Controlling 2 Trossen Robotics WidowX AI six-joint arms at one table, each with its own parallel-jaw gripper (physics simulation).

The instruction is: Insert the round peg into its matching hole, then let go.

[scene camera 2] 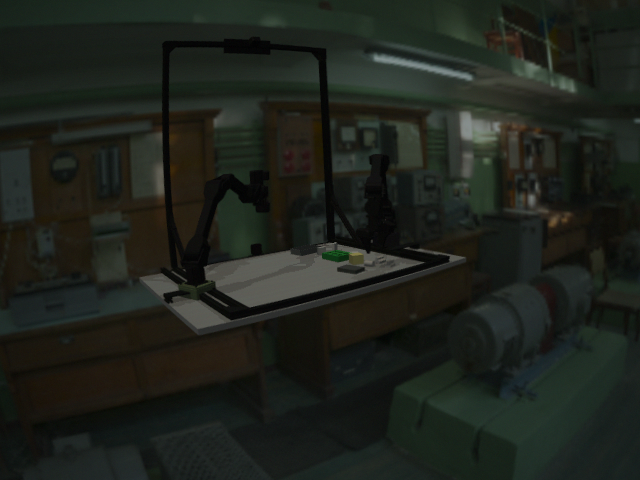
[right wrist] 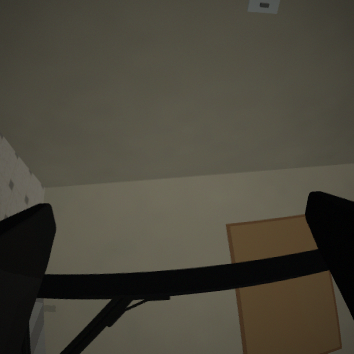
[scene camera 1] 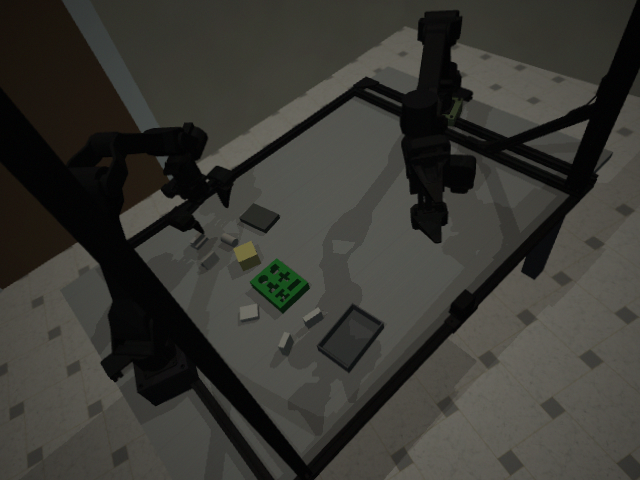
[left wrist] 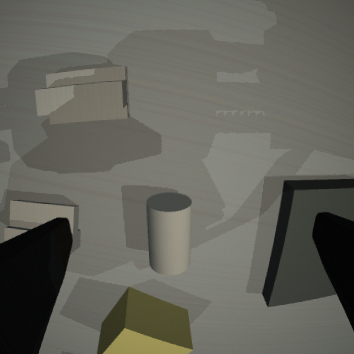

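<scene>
The round peg, a pale cylinder [scene camera 1: 229, 239] [scene camera 2: 369, 262] [left wrist: 170, 240], lies on its side on the table between a dark slab [scene camera 1: 260, 217] [scene camera 2: 351, 269] [left wrist: 305, 240] and pale grooved pieces. The green board [scene camera 1: 295, 299] [scene camera 2: 336, 258] lies beyond a yellow block [scene camera 1: 247, 254] [scene camera 2: 356, 257] [left wrist: 150, 320]; its round hole [scene camera 1: 263, 279] shows empty near one corner. My left gripper [scene camera 1: 213, 217] [left wrist: 196, 229] is open and empty, low above the table, with the peg in view between its fingers but below them. My right gripper [scene camera 1: 437, 219] [right wrist: 182, 211] is open and empty, far from the pieces.
Pale grooved pieces [scene camera 1: 198, 241] [left wrist: 82, 102] lie near the peg. Several other pale pieces [scene camera 1: 249, 313] [scene camera 1: 312, 317] lie around the green board. A dark open tray [scene camera 1: 333, 360] stands near the table edge. A black frame post crosses scene camera 1.
</scene>
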